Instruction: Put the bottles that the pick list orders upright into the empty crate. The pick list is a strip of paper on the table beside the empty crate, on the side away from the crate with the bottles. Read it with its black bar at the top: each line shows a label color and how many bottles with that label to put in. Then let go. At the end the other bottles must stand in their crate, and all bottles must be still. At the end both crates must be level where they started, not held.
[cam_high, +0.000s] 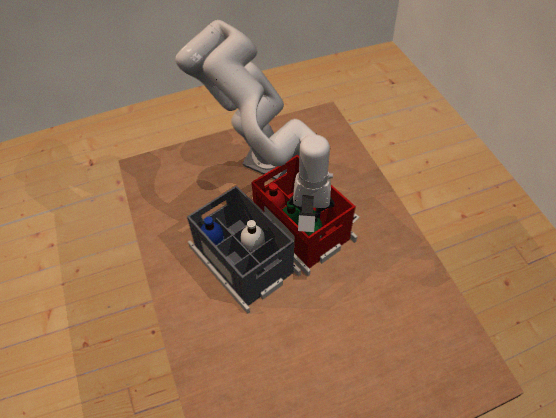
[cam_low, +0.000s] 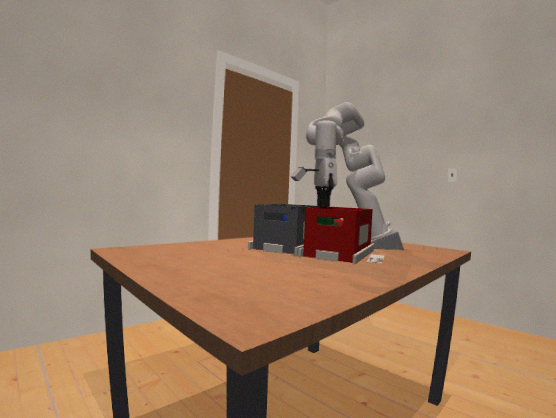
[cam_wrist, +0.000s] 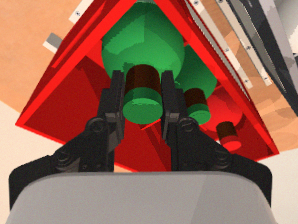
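The green bottle is 8 cm behind my hand, 3 cm to the right of it and 11 cm below it. Round my hand: white bottle (5 cm behind, 17 cm to the right, 11 cm below); then red bottle (17 cm behind, 6 cm to the right, 11 cm below); then red crate (10 cm behind, 1 cm to the left, 12 cm below).
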